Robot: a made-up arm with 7 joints.
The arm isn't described. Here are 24 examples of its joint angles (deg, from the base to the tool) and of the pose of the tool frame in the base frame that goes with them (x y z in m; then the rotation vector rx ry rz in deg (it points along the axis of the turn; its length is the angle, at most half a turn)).
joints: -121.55 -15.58 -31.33 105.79 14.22 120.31 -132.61
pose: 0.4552 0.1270 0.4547 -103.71 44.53 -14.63
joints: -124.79 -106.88 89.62 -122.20 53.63 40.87 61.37
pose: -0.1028 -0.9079 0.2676 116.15 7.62 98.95
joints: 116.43 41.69 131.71 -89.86 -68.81 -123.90 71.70
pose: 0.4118 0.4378 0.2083 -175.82 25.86 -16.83
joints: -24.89 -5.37 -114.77 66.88 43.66 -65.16 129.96
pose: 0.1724 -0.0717 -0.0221 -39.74 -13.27 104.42
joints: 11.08 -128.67 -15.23 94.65 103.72 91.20 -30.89
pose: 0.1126 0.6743 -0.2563 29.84 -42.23 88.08
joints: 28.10 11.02 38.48 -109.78 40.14 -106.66 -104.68
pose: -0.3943 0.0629 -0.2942 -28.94 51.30 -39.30
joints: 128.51 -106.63 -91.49 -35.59 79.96 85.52 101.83
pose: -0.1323 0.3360 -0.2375 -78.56 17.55 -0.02
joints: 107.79 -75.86 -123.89 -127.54 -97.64 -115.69 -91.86
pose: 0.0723 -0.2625 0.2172 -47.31 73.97 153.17
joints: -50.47 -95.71 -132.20 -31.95 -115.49 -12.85 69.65
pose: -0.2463 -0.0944 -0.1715 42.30 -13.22 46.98
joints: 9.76 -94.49 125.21 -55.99 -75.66 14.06 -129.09
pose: -0.0483 -0.4443 -0.5249 109.02 37.69 55.63
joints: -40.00 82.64 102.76 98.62 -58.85 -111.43 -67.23
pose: -0.1076 0.4081 0.1017 -98.89 -25.04 -9.47
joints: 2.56 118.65 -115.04 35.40 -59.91 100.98 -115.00
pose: -0.0497 -0.1584 0.4700 8.08 124.09 -61.03
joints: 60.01 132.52 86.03 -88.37 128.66 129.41 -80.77
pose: 0.0304 0.5216 0.5078 105.63 -104.85 38.60
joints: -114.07 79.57 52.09 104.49 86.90 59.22 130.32
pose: 0.1286 0.2699 0.8109 -15.57 -20.13 -175.50
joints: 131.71 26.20 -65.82 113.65 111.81 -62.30 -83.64
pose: -0.1986 -0.2929 0.0660 -5.50 45.56 49.00
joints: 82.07 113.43 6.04 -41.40 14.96 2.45 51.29
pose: -0.6296 0.4248 -0.2916 90.89 -77.11 68.40
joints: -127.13 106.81 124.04 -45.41 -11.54 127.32 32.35
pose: 0.3098 1.2516 -0.3218 47.23 76.91 -39.86
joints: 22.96 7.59 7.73 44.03 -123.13 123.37 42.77
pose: 0.3450 0.5232 -0.1033 68.12 30.78 -33.09
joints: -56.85 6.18 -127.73 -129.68 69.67 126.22 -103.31
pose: 0.4852 0.2726 -0.0964 -49.43 -33.51 68.52
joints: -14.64 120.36 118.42 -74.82 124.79 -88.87 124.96
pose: 0.2250 0.6739 0.4882 -5.41 79.40 83.26
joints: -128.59 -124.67 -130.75 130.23 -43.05 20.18 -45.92
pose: 0.2715 0.3752 -0.7772 71.94 -29.04 -74.27
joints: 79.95 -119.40 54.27 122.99 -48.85 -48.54 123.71
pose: -0.4921 0.0702 -0.1138 -58.86 -0.11 -8.94
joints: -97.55 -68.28 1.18 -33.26 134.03 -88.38 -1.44
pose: -0.1181 -0.0304 0.4768 133.39 45.49 11.07
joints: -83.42 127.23 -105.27 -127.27 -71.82 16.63 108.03
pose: 0.3979 0.3037 -0.7974 -106.37 -5.18 -59.59
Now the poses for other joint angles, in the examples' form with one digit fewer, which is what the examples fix.
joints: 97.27 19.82 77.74 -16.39 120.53 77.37 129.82
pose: 0.511 -0.138 0.283 75.4 -15.7 97.2
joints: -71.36 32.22 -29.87 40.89 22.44 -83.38 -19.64
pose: -0.258 0.373 0.048 57.3 16.4 9.9
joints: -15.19 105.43 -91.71 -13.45 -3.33 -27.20 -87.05
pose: -0.004 0.049 0.467 -131.3 -83.9 22.2
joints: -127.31 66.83 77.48 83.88 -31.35 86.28 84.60
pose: -0.489 0.999 0.237 40.9 -147.4 19.2
